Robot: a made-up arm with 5 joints.
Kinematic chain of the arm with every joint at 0, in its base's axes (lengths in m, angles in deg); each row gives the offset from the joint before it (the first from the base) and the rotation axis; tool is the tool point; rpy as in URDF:
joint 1: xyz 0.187 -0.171 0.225 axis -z
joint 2: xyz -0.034 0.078 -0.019 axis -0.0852 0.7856 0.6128
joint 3: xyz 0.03 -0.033 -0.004 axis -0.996 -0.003 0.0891
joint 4: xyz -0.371 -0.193 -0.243 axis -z
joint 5: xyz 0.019 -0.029 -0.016 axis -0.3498 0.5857 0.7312
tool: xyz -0.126 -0.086 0.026 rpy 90 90 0
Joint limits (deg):
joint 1: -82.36..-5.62
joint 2: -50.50..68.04
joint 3: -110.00..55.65
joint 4: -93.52..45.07
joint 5: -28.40..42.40
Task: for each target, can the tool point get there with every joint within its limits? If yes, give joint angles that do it. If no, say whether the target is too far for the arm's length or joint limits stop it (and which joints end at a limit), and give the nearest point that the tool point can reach.
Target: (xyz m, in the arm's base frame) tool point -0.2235 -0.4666 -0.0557
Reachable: yes | joints -44.80 20.53 -72.95 -34.43 8.36
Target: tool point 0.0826 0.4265 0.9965
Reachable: no: too far | nearest point -0.2126 -0.1180 0.6315 | short by 0.719 m
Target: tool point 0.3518 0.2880 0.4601
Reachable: no: joint limits stop it (at a limit: joint 1, joint 2, joint 3, joint 5) | nearest point 0.4800 0.0199 0.4117 | short by 0.301 m
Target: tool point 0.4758 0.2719 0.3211
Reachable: no: joint limits stop it (at a limit: joint 1, joint 2, joint 3) | nearest point 0.5128 0.0265 0.3665 | short by 0.252 m
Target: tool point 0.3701 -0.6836 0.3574
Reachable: yes | joints -52.25 39.11 35.99 32.72 -12.43
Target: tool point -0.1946 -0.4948 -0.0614
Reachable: yes | joints -30.75 25.92 -50.69 -48.87 -11.33
